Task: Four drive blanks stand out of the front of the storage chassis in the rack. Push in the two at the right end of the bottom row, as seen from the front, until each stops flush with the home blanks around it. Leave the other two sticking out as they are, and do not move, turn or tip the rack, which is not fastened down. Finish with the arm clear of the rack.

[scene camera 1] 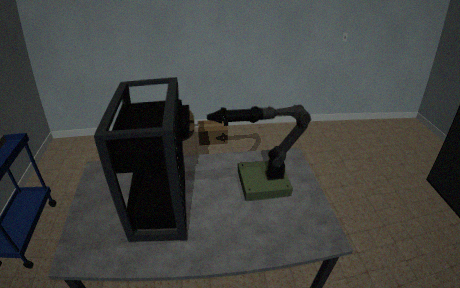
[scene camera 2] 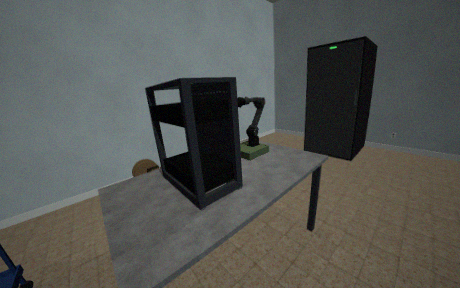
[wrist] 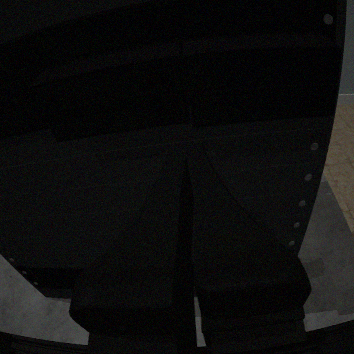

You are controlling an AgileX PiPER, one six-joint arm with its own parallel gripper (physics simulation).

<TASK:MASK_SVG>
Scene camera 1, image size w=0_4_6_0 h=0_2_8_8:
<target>dark rack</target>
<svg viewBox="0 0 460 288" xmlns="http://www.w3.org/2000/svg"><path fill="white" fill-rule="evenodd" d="M177 77L120 82L94 134L106 181L127 240L130 243L187 241L185 165L182 138L188 138L190 116L189 105L182 105L182 100L179 100ZM116 173L133 173L127 208ZM168 84L166 101L131 103L129 87Z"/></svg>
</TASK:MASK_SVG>
